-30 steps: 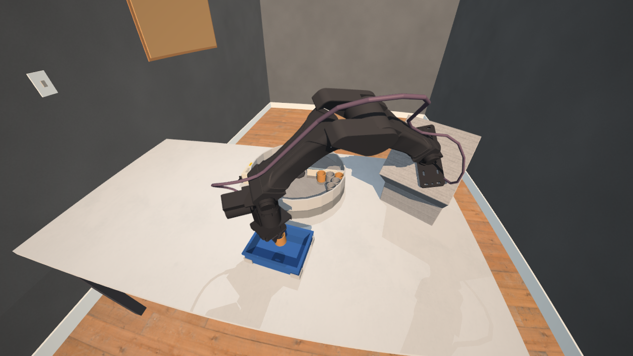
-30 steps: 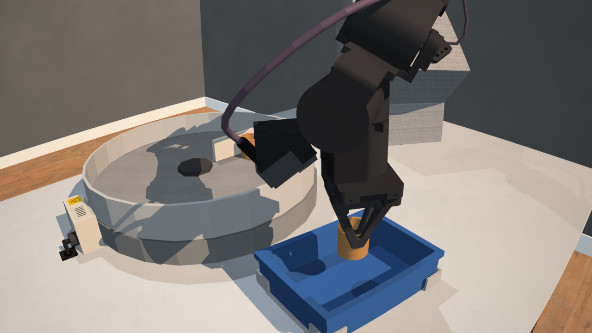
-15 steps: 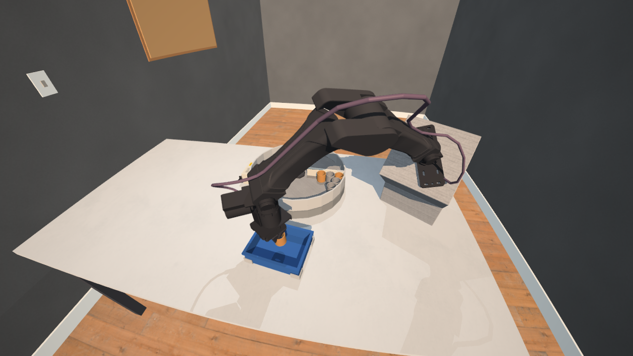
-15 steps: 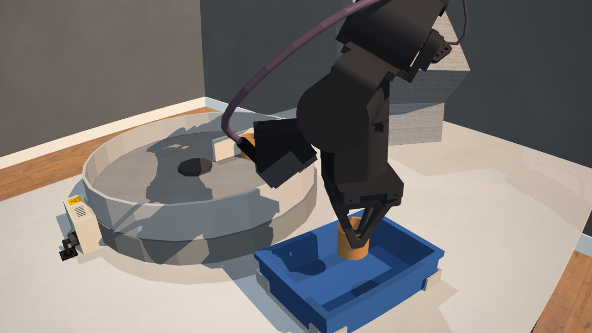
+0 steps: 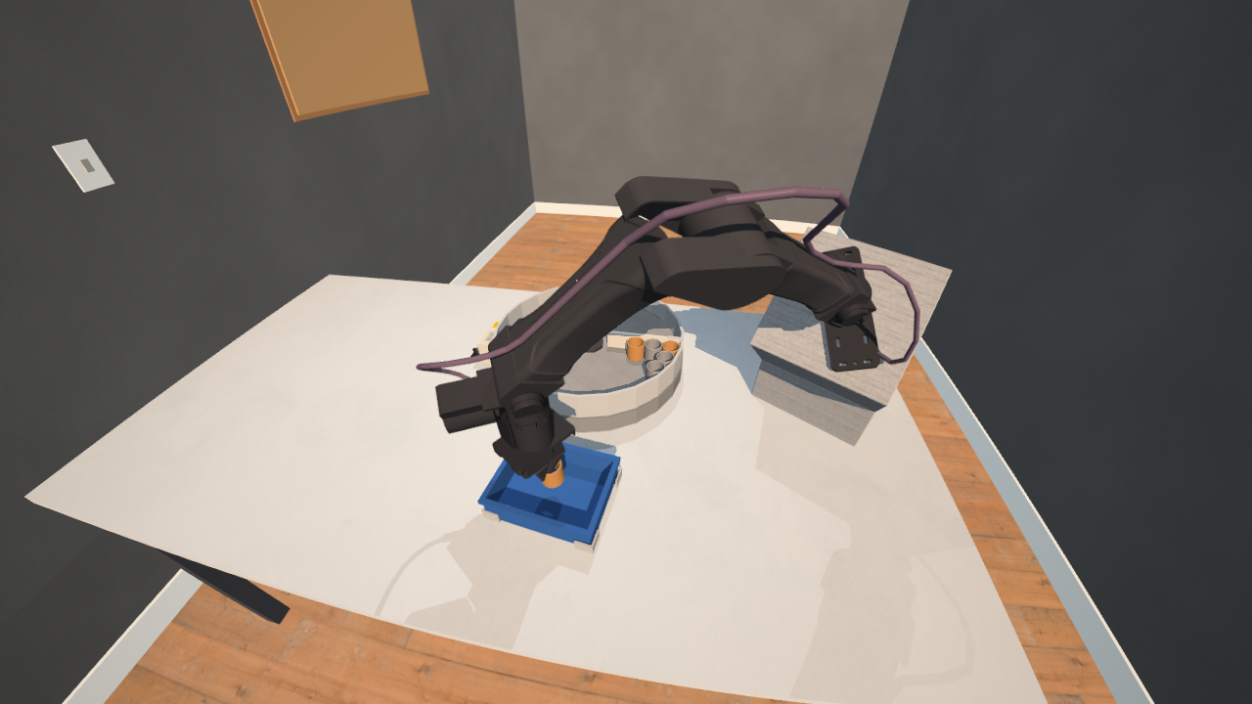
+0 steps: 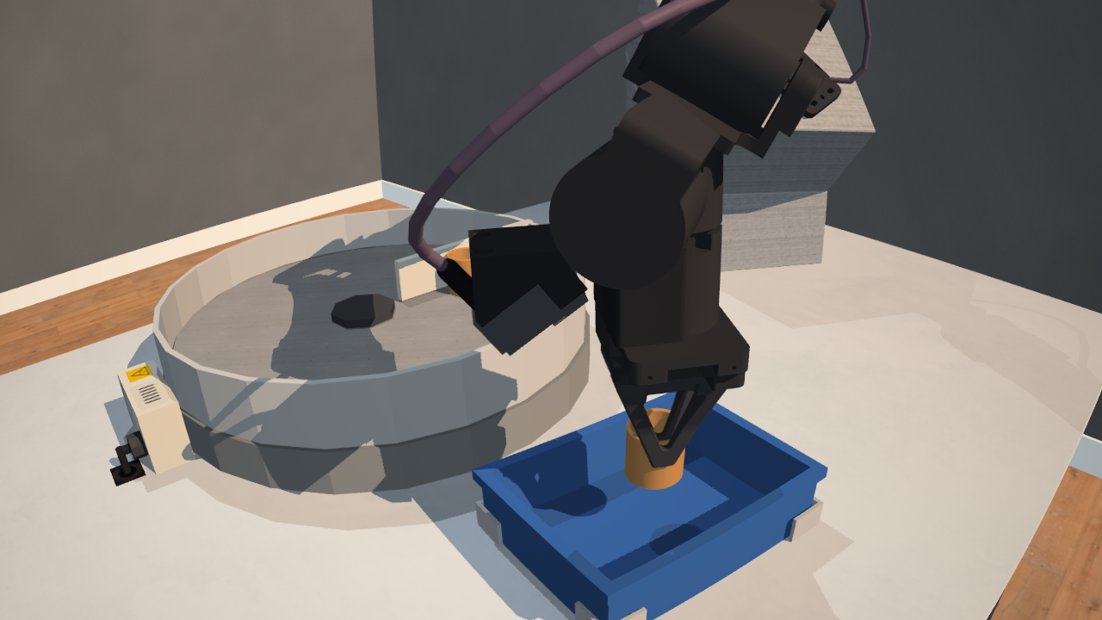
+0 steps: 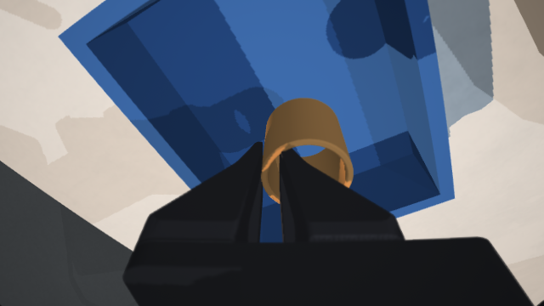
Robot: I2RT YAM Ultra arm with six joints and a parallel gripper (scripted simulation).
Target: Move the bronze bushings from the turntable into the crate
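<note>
Now: the blue crate 10 mm behind my hand, 10 mm to the right of it and 50 mm below it. Round my hand: round turntable (60 mm ahead, 360 mm to the right, 30 mm below).
</note>
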